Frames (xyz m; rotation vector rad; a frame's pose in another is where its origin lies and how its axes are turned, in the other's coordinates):
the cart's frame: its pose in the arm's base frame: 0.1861 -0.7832 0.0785 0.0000 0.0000 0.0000
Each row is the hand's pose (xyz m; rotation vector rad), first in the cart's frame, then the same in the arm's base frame.
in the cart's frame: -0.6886 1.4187 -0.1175 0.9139 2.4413 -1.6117
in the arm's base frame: -0.5025 0.6355 -0.0390 0.9139 2.4413 -1.6117
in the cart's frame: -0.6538 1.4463 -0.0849 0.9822 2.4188 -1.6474
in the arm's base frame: -0.4677 0.6631 -0.0064 0.9822 2.4188 -1.6474
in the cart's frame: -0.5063 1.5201 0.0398 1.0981 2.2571 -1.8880
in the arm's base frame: -0.3202 0.7369 0.1183 1.0981 2.2571 -1.8880
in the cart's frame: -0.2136 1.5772 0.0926 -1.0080 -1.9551 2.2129
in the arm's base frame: -0.0275 0.7940 0.1711 -1.0080 -1.9551 2.2129
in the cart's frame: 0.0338 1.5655 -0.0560 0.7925 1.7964 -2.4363
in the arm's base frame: 0.2199 0.7823 0.0225 0.7925 1.7964 -2.4363
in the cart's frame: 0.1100 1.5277 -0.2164 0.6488 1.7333 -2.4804
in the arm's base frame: 0.2961 0.7445 -0.1379 0.6488 1.7333 -2.4804
